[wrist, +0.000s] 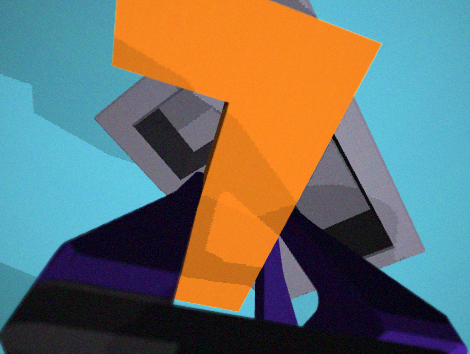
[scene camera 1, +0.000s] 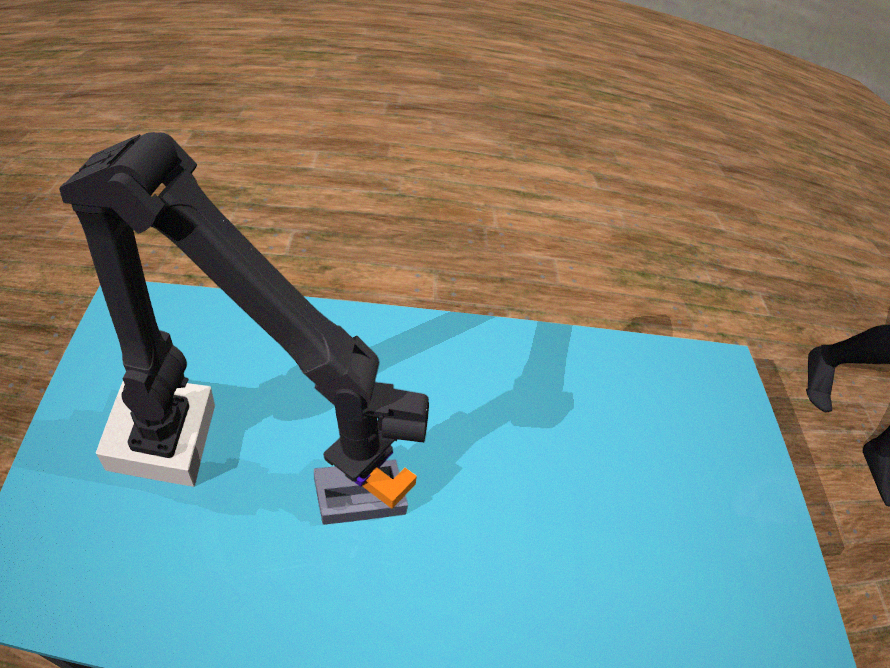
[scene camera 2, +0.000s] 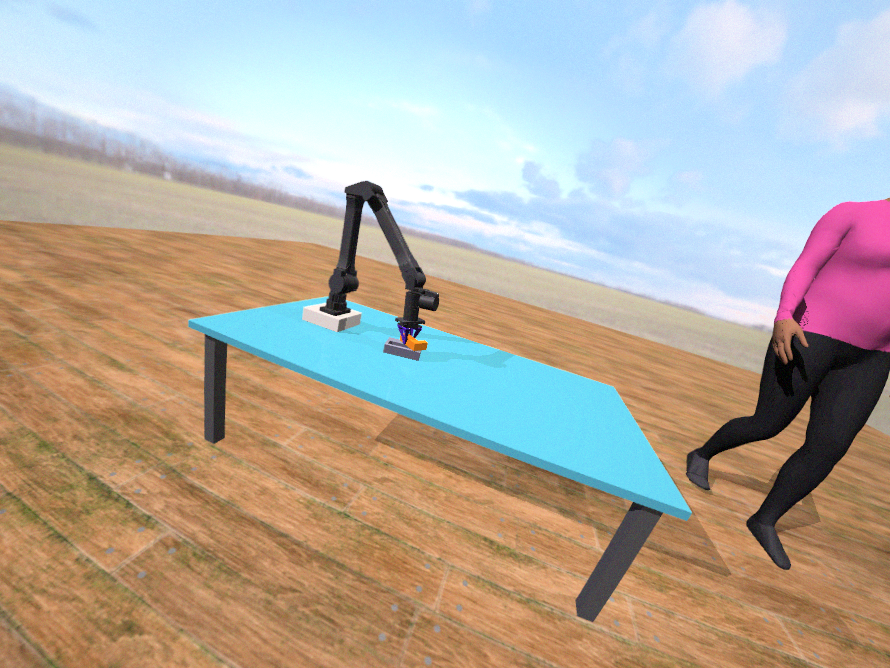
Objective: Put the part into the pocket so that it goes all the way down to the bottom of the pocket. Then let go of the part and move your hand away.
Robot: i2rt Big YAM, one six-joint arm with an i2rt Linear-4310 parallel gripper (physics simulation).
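Places are measured from the arm's base along level axes (x left, y back, z up), in metres.
Pixels of known places: gripper, fingertip midpoint: [wrist: 232, 192] [scene camera 1: 364, 477] [scene camera 2: 407, 343]; arm's base, origin of the base link: [scene camera 1: 159, 426] [scene camera 2: 335, 311].
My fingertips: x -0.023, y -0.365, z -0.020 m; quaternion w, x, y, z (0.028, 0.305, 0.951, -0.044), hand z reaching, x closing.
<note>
For each thing: its top centre in the pictures, then the offset to it from my fingertips. Level surfaces: height alone.
- orange L-shaped part, middle of its top: [wrist: 196, 198] [scene camera 1: 378, 467] [scene camera 2: 414, 337] dy -0.021, dx +0.002, dz +0.033 m
- grey block with the pocket, middle of its top: [wrist: 275, 192] [scene camera 1: 359, 486] [scene camera 2: 404, 344] dy +0.006, dx -0.019, dz -0.001 m
- blue table, its level: dz -0.037 m
The orange L-shaped part [scene camera 1: 390, 491] [scene camera 2: 416, 345] [wrist: 280, 75] is held by my gripper [scene camera 1: 365, 477] [scene camera 2: 408, 336] [wrist: 232, 192], whose purple fingers are shut on one arm of the L. The part is above the grey block with the pocket [scene camera 1: 359, 514] [scene camera 2: 398, 350] [wrist: 387, 200], over its right side in scene camera 1, with its bend near the block's front right corner. In the wrist view the part's edges are turned relative to the block's edges. The part and fingers hide the middle of the pocket; stretches of its recess show on both sides of the part.
The arm's white base block [scene camera 1: 143, 464] [scene camera 2: 316, 316] stands at the left on the blue table [scene camera 1: 611, 503] [scene camera 2: 503, 409]. A person in a pink top [scene camera 2: 837, 280] stands beyond the table's right end; part of the legs [scene camera 1: 855, 345] shows in scene camera 1.
</note>
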